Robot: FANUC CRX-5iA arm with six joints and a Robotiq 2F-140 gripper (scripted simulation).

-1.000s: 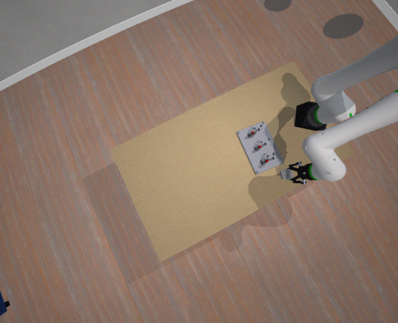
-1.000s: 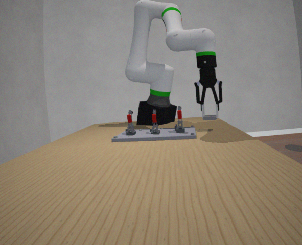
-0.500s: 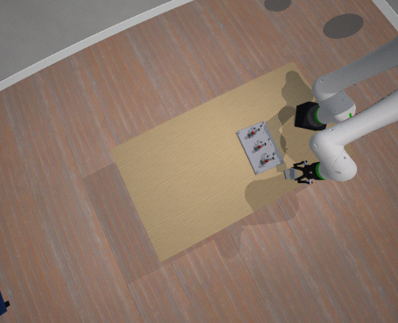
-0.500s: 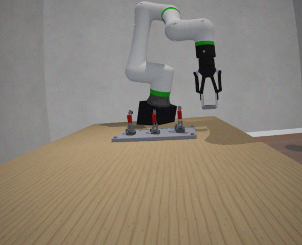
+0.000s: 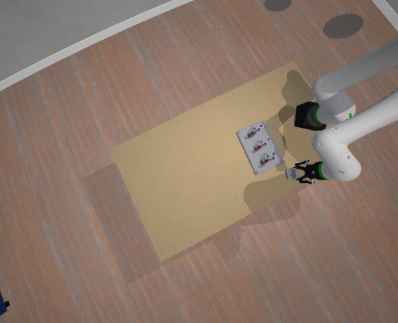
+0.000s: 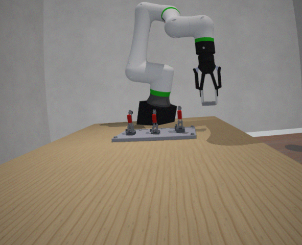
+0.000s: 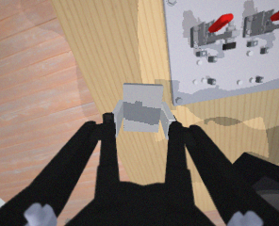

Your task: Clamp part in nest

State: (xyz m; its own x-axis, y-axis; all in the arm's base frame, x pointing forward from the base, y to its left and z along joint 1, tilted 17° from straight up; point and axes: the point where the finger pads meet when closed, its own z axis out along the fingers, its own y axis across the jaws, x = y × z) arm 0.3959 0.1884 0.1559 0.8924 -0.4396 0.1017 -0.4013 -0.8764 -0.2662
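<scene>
My gripper is now 3 cm above the part. Round my hand: grey fixture plate (2 cm ahead, 26 cm to the right, 15 cm below).
</scene>
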